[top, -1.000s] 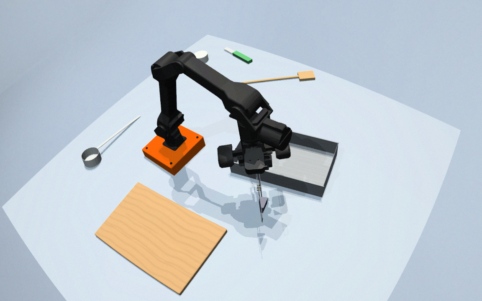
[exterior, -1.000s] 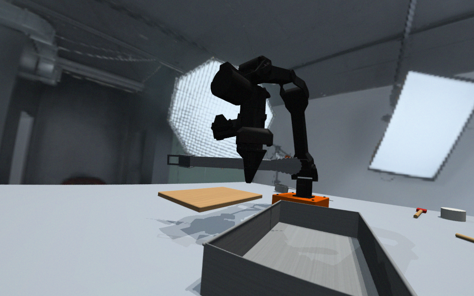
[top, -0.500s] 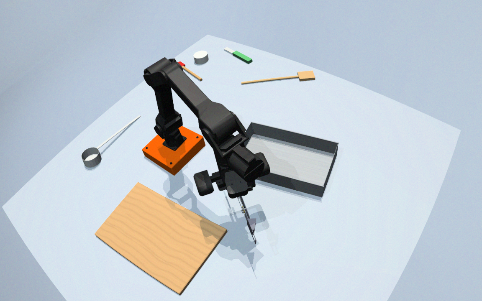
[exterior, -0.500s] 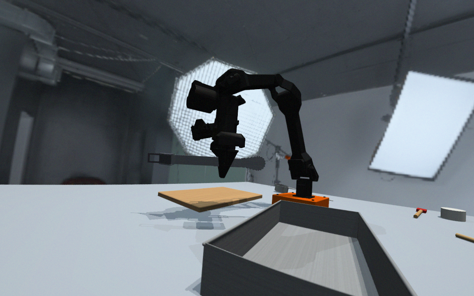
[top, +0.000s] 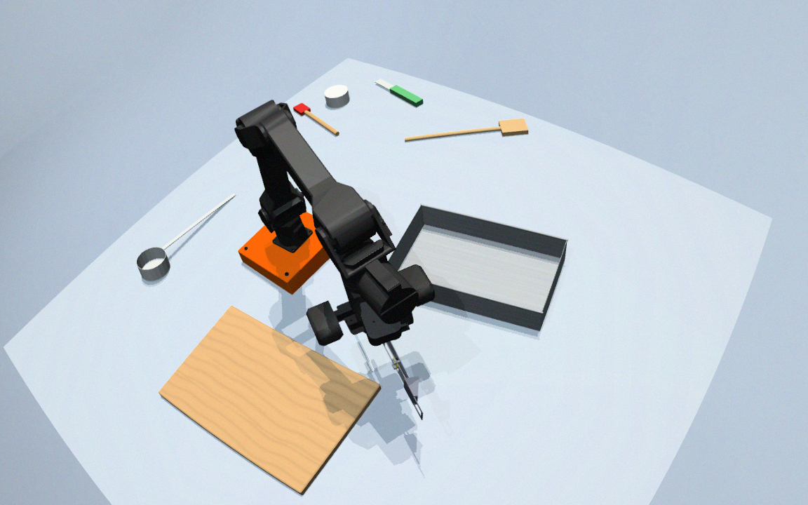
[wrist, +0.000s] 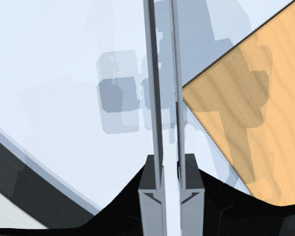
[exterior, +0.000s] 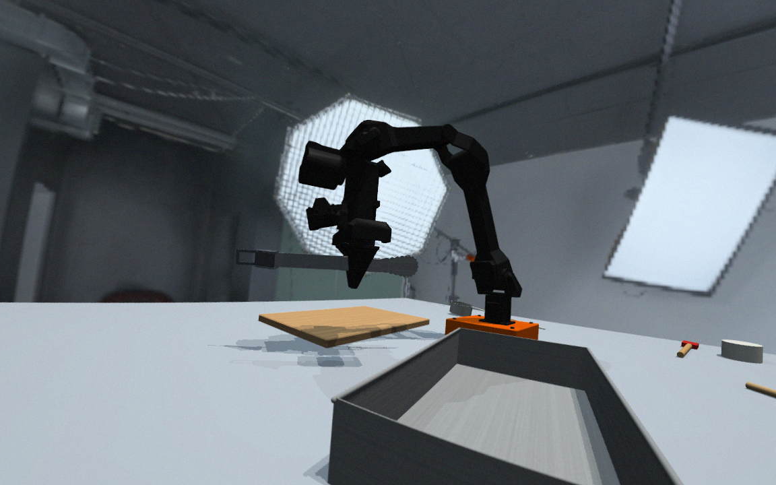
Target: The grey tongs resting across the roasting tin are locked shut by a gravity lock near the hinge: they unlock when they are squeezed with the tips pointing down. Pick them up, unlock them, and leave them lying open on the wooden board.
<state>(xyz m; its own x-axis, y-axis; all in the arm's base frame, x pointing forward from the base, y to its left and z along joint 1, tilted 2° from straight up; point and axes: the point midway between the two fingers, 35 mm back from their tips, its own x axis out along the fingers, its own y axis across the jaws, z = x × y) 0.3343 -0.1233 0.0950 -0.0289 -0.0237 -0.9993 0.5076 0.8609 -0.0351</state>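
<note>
The wooden board is 160 mm behind my gripper tip, 170 mm to the right of it and 100 mm below it. The rest, counted from my gripper tip: white disc: 610 mm behind, 590 mm to the left, 90 mm below; then dark roasting tin: 20 mm ahead, 260 mm to the left, 80 mm below.
</note>
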